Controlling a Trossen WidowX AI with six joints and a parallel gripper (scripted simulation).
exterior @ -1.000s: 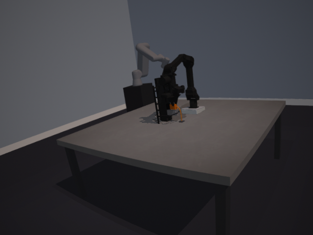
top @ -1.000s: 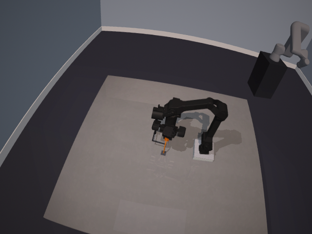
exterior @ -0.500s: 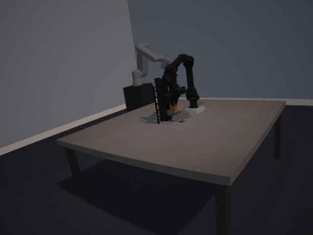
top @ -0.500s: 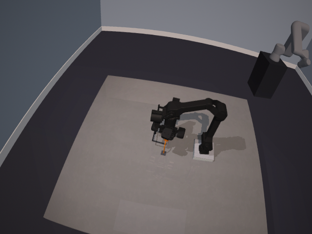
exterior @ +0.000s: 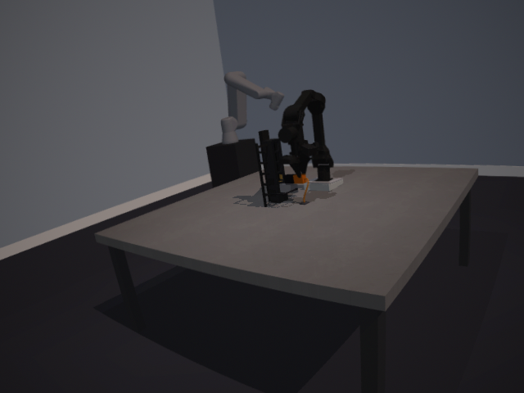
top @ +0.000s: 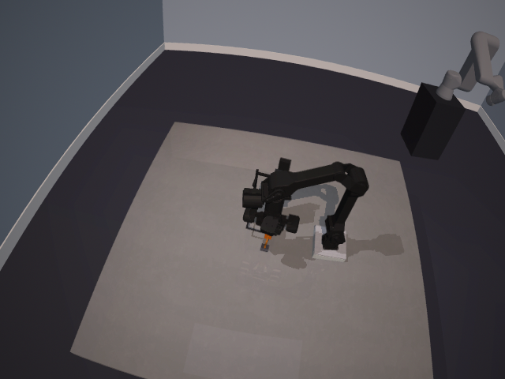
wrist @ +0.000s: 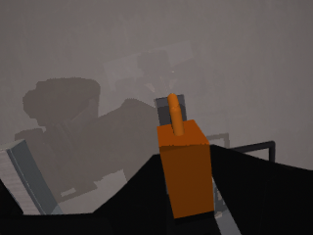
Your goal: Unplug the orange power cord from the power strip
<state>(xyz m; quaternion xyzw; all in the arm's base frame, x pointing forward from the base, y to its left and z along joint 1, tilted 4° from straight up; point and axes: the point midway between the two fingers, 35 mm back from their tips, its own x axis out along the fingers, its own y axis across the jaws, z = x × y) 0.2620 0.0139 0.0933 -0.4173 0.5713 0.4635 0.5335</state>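
Now: gripper tip 40 mm to the left of the orange plug.
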